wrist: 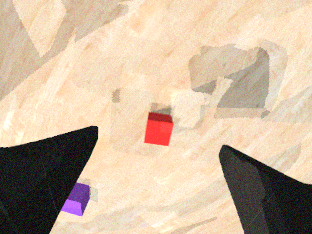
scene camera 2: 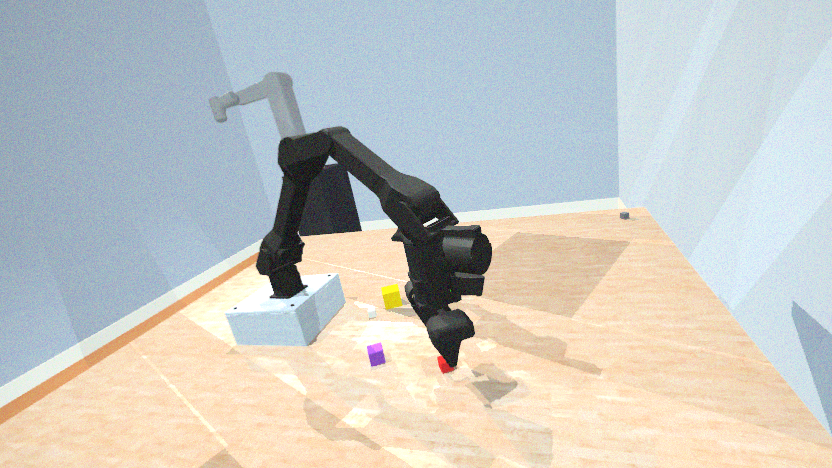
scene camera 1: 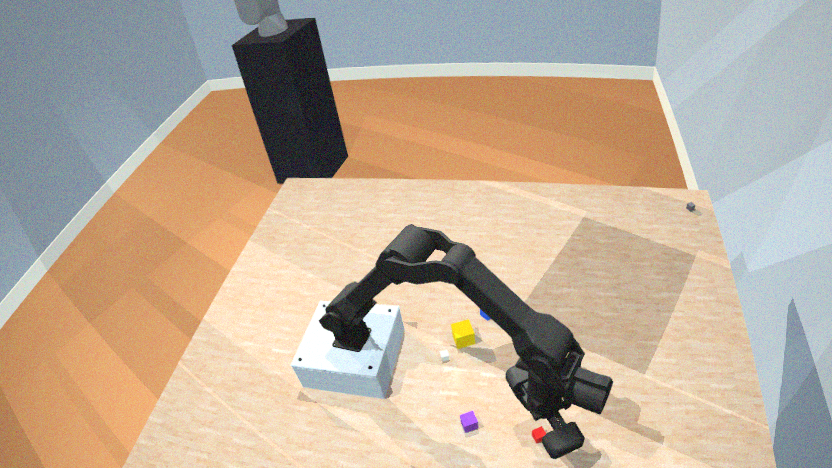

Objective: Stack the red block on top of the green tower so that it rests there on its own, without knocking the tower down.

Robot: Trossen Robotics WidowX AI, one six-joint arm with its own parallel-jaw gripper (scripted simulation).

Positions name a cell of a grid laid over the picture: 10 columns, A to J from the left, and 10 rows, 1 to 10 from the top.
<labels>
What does my gripper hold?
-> Nothing.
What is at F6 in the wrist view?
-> A small red block.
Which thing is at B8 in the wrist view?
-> My gripper.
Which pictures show my gripper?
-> The wrist view, scene camera 2 and scene camera 1: all of them.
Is my gripper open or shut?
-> Open.
</labels>
